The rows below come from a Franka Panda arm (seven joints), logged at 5 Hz.
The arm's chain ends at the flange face. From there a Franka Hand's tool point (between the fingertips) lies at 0.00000 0.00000 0.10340 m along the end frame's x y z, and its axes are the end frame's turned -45 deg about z.
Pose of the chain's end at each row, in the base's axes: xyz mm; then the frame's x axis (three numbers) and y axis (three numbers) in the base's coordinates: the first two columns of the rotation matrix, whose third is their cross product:
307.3 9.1 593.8 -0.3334 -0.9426 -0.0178 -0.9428 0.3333 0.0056
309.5 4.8 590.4 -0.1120 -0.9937 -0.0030 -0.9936 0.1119 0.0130
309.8 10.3 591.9 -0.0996 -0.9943 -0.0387 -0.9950 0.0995 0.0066
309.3 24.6 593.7 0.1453 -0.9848 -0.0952 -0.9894 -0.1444 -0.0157
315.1 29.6 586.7 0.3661 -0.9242 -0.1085 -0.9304 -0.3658 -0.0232
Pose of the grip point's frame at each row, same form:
307.4 11.0 490.4 0.4309 -0.9022 -0.0165 -0.9024 -0.4308 -0.0086
308.2 5.3 487.0 0.6234 -0.7818 -0.0113 -0.7818 -0.6235 0.0071
309.5 14.3 488.6 0.6331 -0.7734 -0.0320 -0.7740 -0.6327 -0.0227
309.5 34.6 490.8 0.8024 -0.5943 -0.0562 -0.5969 -0.7985 -0.0784
313.2 40.9 483.9 0.9168 -0.3948 -0.0603 -0.3990 -0.9122 -0.0931

